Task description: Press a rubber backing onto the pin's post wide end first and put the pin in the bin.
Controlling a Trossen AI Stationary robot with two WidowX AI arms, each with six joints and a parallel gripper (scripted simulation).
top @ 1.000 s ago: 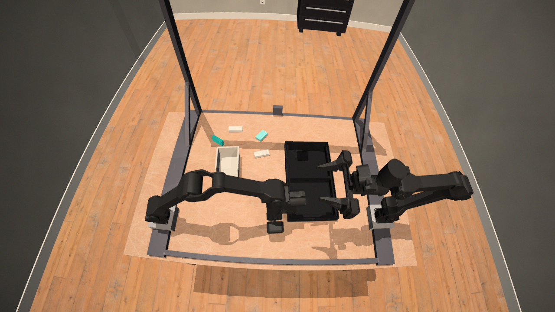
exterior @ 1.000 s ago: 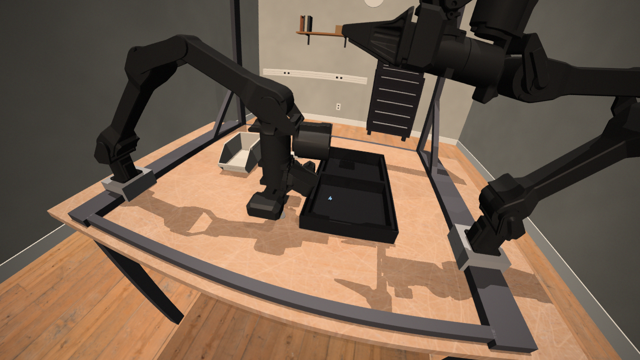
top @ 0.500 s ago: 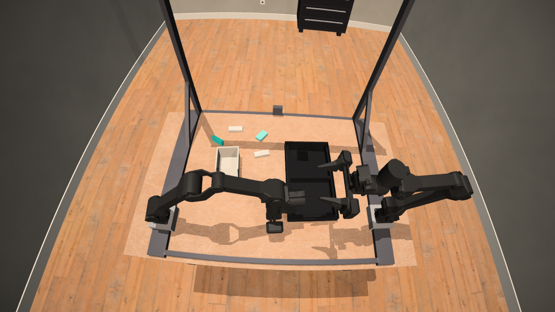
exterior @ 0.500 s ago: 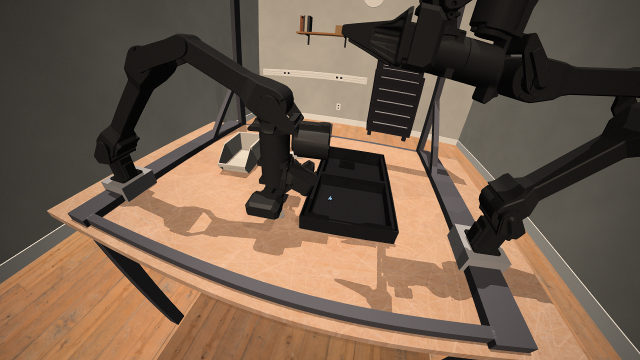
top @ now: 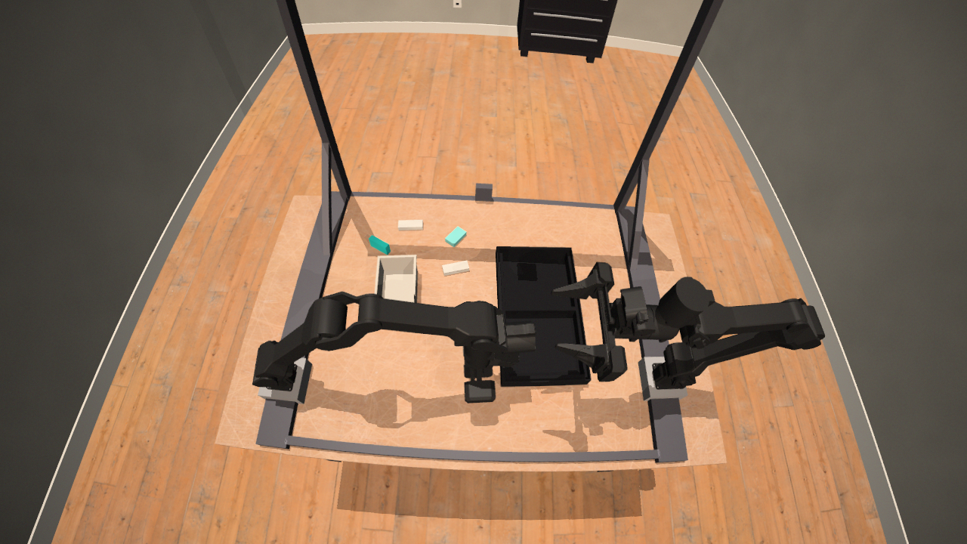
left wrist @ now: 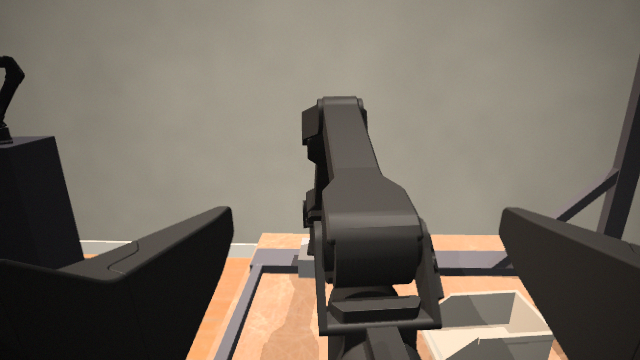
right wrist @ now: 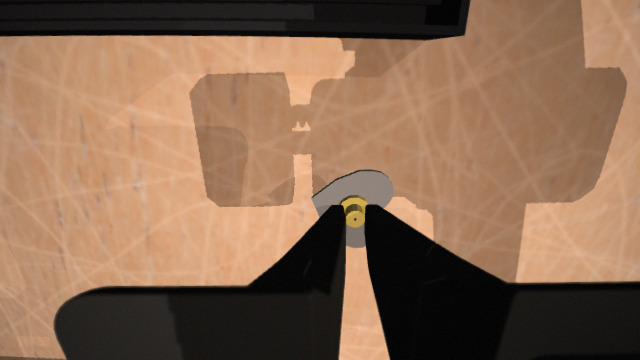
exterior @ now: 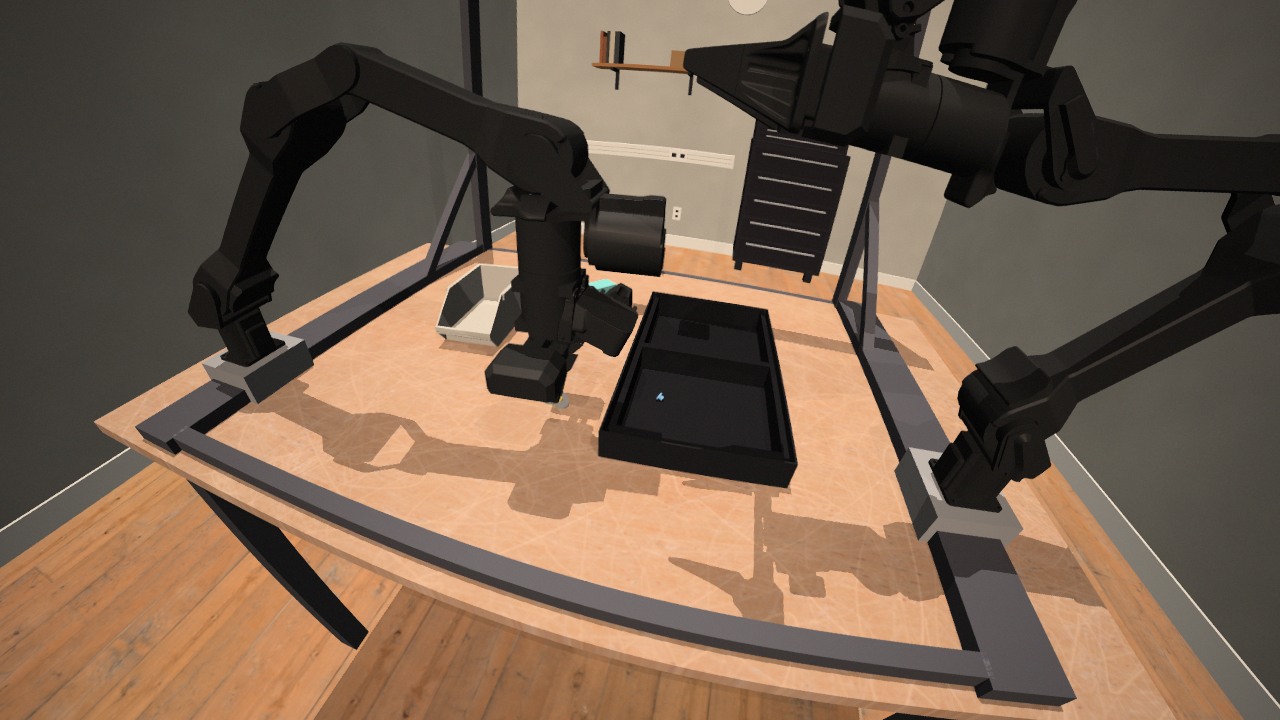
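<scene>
Now: the grey bin 210 mm behind my right hand, 200 mm to the right of it and 40 mm below it. The rest, counted from my right hand: blue backing 110 mm to the left, 80 mm behind, 70 mm below; yellow backing 30 mm below; heart-shaped pin 30 mm below.
</scene>
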